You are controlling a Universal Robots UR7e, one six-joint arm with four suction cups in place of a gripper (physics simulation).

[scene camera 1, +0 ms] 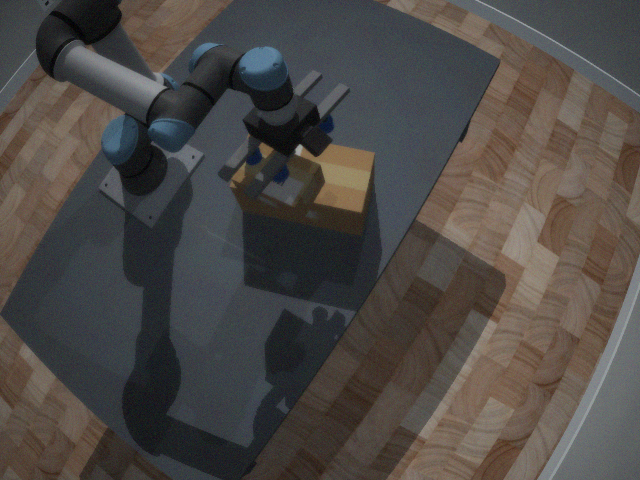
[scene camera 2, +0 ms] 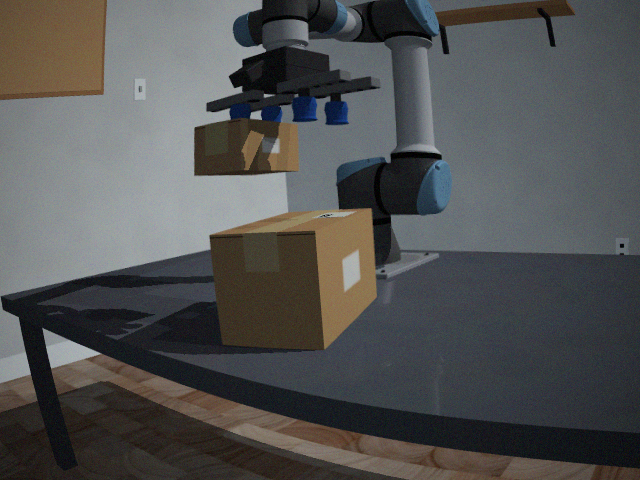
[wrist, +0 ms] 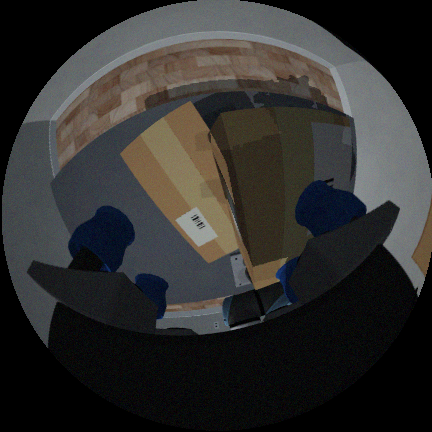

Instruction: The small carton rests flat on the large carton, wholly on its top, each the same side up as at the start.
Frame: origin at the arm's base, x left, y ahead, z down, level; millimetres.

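Seen in the pictures: hand, its tool point: (scene camera 2: 287, 127) (wrist: 214, 251); arm's base, origin of its link: (scene camera 1: 144, 171).
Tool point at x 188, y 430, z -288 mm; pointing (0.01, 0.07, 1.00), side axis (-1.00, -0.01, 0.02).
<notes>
Offsets run from my tool point to a thing's top centre. Level surfaces: height alone.
My suction gripper (scene camera 1: 291, 149) (scene camera 2: 287, 111) (wrist: 215, 250) holds the small carton {dx -71, dy +22, dz -18 mm} (scene camera 1: 306, 167) (scene camera 2: 219, 149) (wrist: 260, 175) in the air by two of its four blue cups. The other two cups hang free beside it. The small carton is about level, with a white label on its top, partly hidden by the cups. The large carton {dx +14, dy +2, dz +142 mm} (scene camera 1: 341, 198) (scene camera 2: 268, 294) (wrist: 165, 150) stands on the table with a tape strip and a barcode label on its top. A clear gap shows between the two cartons in scene camera 2. In the wrist view the small carton covers the large carton's right edge.
The dark grey table {dz +297 mm} (scene camera 1: 361, 46) (scene camera 2: 491, 351) carries the arm's base plate (scene camera 1: 149, 217) (scene camera 2: 408, 264) close to the large carton. The table's long edge runs near the large carton's far end. A wall shelf (scene camera 2: 506, 12) is behind the arm.
</notes>
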